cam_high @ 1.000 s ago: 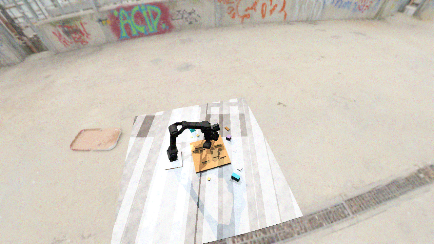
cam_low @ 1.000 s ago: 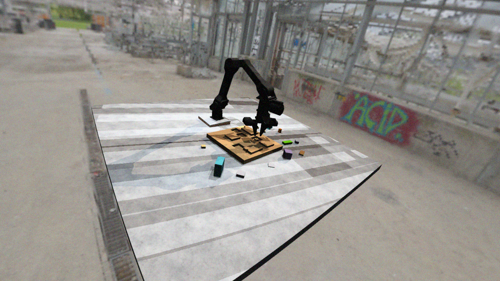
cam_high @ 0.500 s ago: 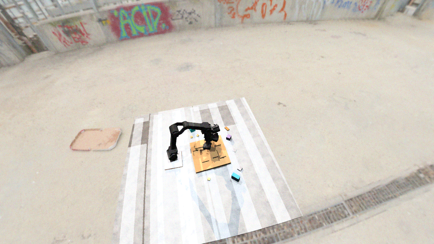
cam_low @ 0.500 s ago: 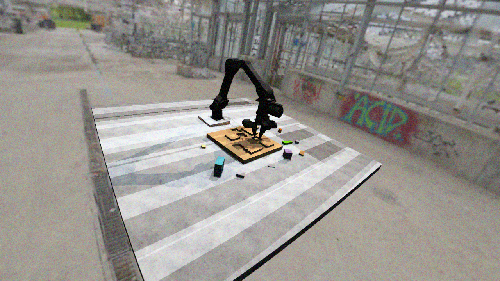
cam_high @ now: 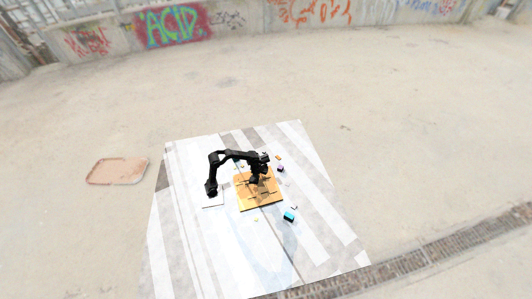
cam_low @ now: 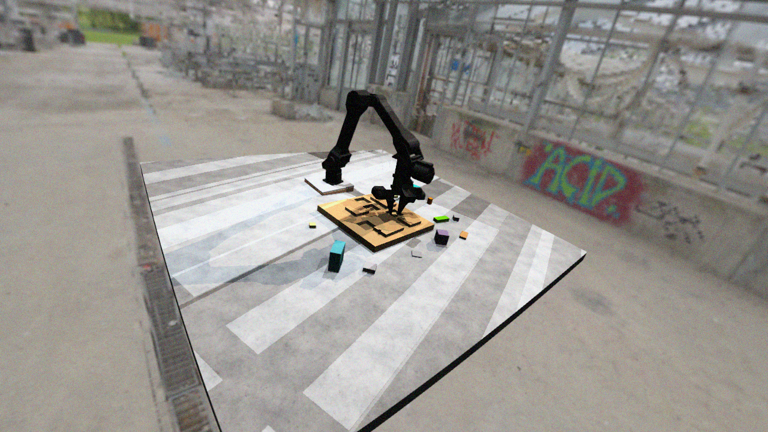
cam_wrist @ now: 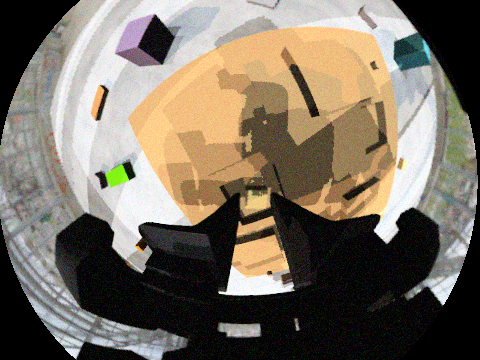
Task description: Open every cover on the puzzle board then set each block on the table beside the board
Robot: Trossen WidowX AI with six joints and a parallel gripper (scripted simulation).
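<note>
Now: gripper tip 50 mm to the left of the tan puzzle board and 20 mm past it. The rest, counted from my gripper tip: green block (160 mm to the left, 110 mm ahead, 10 mm below); purple cube (200 mm ahead, 10 mm to the left); small orange block (260 mm to the left).
</note>
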